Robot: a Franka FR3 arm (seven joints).
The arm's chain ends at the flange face. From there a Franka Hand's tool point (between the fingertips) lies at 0.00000 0.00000 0.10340 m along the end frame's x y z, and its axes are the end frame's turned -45 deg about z.
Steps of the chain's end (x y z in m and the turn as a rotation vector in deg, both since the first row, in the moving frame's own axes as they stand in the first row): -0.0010, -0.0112, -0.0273, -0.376, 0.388, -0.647; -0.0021, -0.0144, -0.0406, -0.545, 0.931, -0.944; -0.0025, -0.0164, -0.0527, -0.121, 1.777, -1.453
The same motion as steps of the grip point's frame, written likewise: 0.0072, -0.0077, -0.0273, -0.540, 0.008, -0.647; 0.0092, -0.0098, -0.0406, -1.044, 0.273, -0.944; 0.0120, -0.0110, -0.0527, -1.342, 1.171, -1.453
